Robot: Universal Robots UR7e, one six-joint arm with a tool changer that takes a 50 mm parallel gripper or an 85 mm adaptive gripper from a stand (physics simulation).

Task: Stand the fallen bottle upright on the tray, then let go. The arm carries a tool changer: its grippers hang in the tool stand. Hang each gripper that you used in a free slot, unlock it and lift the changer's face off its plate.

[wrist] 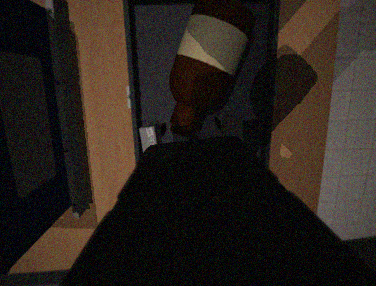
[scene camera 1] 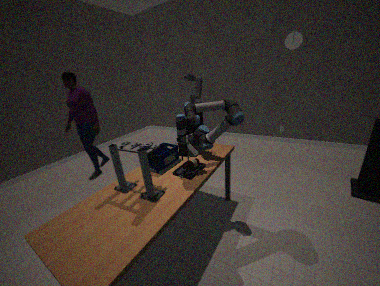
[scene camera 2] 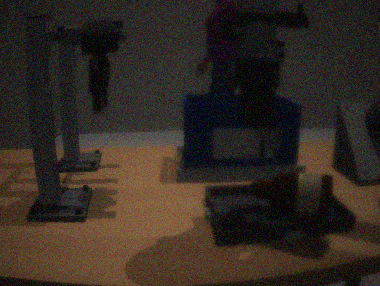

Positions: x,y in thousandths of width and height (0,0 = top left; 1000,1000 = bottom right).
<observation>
A gripper (wrist: 594,586): 4 cm from the lens.
</observation>
